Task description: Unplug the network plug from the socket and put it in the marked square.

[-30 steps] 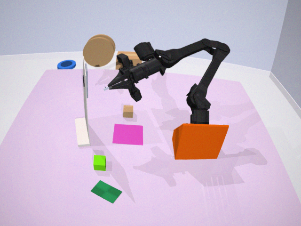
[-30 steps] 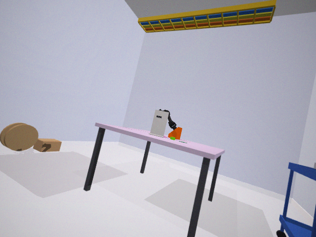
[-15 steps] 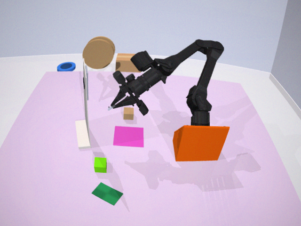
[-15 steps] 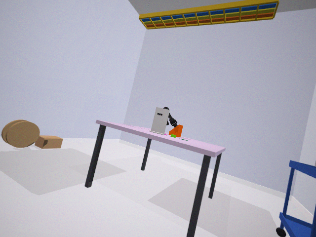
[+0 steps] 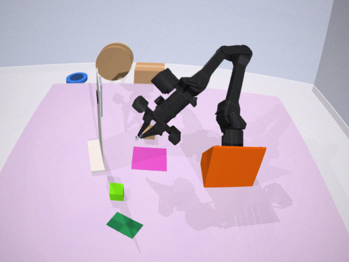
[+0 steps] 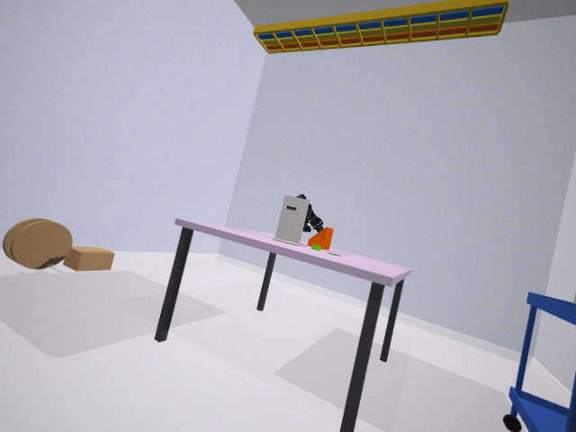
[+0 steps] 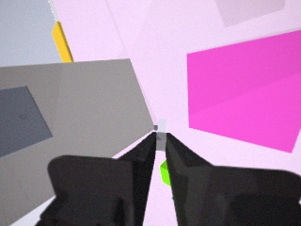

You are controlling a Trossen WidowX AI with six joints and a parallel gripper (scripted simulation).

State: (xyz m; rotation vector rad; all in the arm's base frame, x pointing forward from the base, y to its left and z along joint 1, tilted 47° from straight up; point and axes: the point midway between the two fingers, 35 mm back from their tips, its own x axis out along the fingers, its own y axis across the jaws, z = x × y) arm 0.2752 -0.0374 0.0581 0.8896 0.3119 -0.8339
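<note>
My gripper tip is now 40 mm past the magenta square, 10 mm to the left of it and 100 mm above it. The rest, counted from my gripper tip: flat dark green tile (30 mm ahead, 300 mm to the left, 100 mm below); upright panel (150 mm ahead, 20 mm to the right, 40 mm above); pale grey network plug (right at my gripper tip).
</note>
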